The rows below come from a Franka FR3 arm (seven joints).
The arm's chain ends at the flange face. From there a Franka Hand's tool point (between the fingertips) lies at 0.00 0.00 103.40 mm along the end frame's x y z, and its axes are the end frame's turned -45 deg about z.
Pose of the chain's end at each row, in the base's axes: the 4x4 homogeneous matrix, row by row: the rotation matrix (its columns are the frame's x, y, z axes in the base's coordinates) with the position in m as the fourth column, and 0 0 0 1 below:
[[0.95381 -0.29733 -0.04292 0.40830], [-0.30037 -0.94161 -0.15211 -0.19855], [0.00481 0.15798 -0.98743 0.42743], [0 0 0 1]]
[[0.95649 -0.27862 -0.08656 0.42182], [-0.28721 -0.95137 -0.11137 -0.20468], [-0.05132 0.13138 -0.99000 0.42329], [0 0 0 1]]
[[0.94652 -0.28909 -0.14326 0.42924], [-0.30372 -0.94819 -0.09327 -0.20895], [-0.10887 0.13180 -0.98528 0.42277], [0 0 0 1]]
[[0.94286 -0.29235 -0.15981 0.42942], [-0.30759 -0.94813 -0.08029 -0.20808], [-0.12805 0.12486 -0.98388 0.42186], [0 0 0 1]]
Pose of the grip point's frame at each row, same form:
[[0.88469 0.46420 -0.04292 0.40386], [0.45343 -0.87821 -0.15211 -0.21428], [-0.10831 0.11511 -0.98743 0.32533], [0 0 0 1]]
[[0.87335 0.47933 -0.08656 0.41287], [0.46963 -0.87581 -0.11137 -0.21620], [-0.12919 0.05661 -0.99000 0.32092], [0 0 0 1]]
[[0.87371 0.46487 -0.14326 0.41443], [0.45571 -0.88523 -0.09327 -0.21859], [-0.17018 0.01621 -0.98528 0.32089], [0 0 0 1]]
[[0.87343 0.45998 -0.15981 0.41290], [0.45293 -0.88793 -0.08029 -0.21638], [-0.17883 -0.00226 -0.98388 0.32013], [0 0 0 1]]

